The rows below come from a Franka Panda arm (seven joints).
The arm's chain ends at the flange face. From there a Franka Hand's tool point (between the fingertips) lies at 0.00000 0.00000 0.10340 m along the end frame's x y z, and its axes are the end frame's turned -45 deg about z.
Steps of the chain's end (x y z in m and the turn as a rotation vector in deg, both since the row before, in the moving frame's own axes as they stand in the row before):
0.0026 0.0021 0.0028 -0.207 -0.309 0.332
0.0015 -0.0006 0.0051 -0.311 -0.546 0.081
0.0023 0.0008 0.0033 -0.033 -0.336 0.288
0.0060 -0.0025 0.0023 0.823 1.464 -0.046
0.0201 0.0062 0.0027 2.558 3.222 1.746
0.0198 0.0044 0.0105 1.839 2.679 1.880
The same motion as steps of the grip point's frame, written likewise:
-0.0003 0.0032 0.0028 0.072 -0.365 0.332
0.0004 0.0003 0.0051 0.166 -0.606 0.081
0.0006 0.0018 0.0033 0.214 -0.261 0.288
0.0089 0.0033 0.0023 -0.453 1.617 -0.046
0.0172 0.0196 0.0024 -0.470 4.087 1.746
0.0166 0.0183 0.0103 -0.594 3.195 1.880

